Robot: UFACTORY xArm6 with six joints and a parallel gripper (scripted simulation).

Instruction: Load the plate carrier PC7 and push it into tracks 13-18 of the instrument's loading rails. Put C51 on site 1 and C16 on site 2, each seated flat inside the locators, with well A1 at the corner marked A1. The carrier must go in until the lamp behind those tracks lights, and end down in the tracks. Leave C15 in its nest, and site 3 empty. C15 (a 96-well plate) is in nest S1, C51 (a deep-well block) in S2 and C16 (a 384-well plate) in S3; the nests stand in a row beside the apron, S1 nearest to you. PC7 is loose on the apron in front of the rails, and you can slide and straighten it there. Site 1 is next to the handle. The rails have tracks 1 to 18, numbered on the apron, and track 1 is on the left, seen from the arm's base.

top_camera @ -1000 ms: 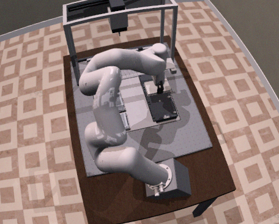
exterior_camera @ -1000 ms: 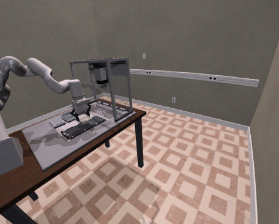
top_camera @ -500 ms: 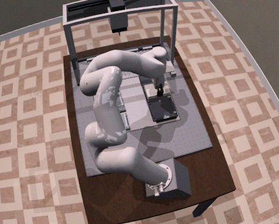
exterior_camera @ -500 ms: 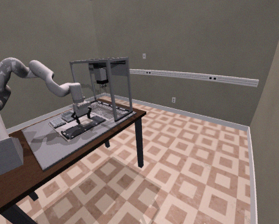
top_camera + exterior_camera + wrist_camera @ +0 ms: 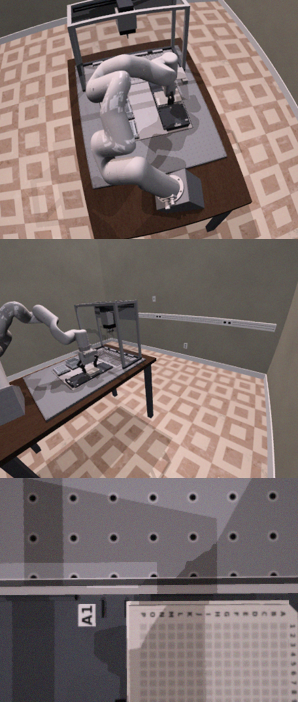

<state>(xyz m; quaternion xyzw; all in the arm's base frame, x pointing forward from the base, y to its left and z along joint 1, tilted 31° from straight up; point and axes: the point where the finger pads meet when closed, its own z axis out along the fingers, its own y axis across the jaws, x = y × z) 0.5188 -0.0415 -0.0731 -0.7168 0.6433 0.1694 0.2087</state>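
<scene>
The carrier PC7 is 1 cm behind my hand and 3 cm below it. Round my hand: dark head: 31 cm ahead, 17 cm to the left, 30 cm above; 96-well plate C15: 16 cm behind, 24 cm to the left, 2 cm below.
</scene>
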